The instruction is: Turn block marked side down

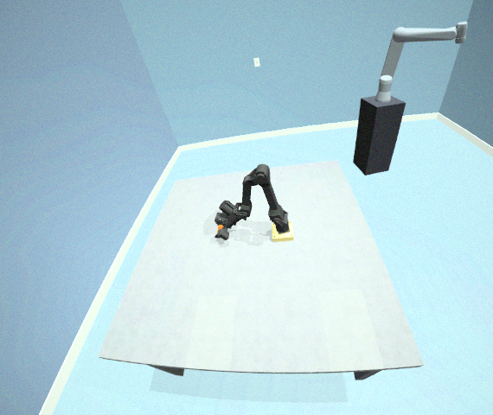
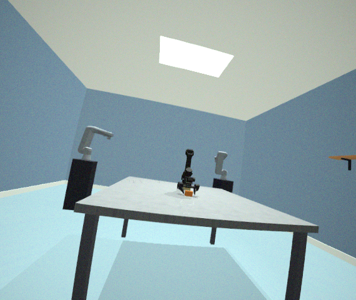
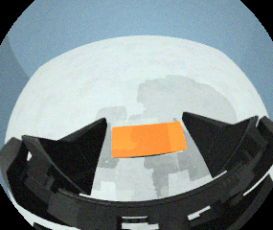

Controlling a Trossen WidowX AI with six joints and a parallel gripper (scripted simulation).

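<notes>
Now: the block 3 cm behind my gripper tip and 1 cm to the left of it.
</notes>
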